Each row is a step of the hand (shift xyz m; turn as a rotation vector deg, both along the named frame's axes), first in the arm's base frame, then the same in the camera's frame.
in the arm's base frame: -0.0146 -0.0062 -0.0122 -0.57 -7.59 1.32
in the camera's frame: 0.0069 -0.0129 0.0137 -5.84 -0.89 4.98
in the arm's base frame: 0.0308 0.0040 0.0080 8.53 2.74 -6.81
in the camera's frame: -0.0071 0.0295 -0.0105 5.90 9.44 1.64
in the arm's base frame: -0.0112 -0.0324 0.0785 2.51 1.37 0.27
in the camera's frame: -0.0788 -0.0226 -0.0249 0.39 2.47 -1.41
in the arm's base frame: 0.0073 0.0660 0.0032 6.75 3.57 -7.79
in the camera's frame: 0.0394 0.0080 -0.0529 7.39 7.83 1.77
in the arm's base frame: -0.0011 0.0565 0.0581 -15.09 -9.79 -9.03
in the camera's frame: -0.0071 -0.0081 -0.0803 2.25 -13.87 14.41
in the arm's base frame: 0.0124 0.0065 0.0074 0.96 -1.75 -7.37
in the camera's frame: -0.0028 0.0114 -0.0107 4.31 1.94 6.00
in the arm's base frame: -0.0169 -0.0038 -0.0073 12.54 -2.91 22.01
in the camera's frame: 0.0050 -0.0158 0.0089 -19.94 9.31 -12.87
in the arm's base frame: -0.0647 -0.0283 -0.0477 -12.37 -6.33 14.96
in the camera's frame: 0.0252 -0.0580 0.0571 -13.92 -14.44 -3.84
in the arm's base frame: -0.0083 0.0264 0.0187 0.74 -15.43 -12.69
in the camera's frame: 0.0039 -0.0103 -0.0315 -0.50 2.21 19.86
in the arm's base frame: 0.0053 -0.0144 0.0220 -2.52 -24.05 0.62
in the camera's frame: -0.0265 0.0019 -0.0036 -15.72 -3.02 18.13
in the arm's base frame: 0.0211 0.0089 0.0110 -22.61 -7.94 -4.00
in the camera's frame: -0.0050 0.0195 -0.0155 0.53 -21.98 10.34
